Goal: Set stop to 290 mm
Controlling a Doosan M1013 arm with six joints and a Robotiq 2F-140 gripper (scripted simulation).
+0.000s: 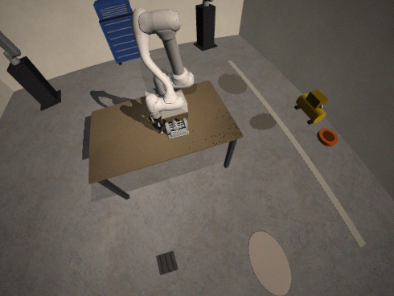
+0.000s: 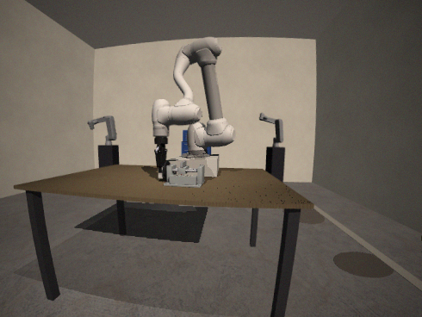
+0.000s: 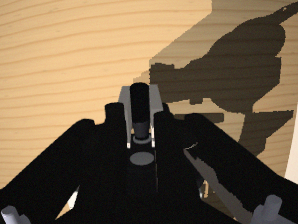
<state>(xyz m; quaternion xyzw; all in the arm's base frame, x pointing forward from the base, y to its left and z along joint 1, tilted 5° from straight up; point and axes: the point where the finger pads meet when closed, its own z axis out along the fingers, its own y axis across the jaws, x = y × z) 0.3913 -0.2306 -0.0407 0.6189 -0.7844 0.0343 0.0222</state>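
The grey stop fixture lies 4 cm ahead of my hand, 13 cm to the left of it and 4 cm above it. From my hand the other things lie so: black handwheel handle 2 cm below.
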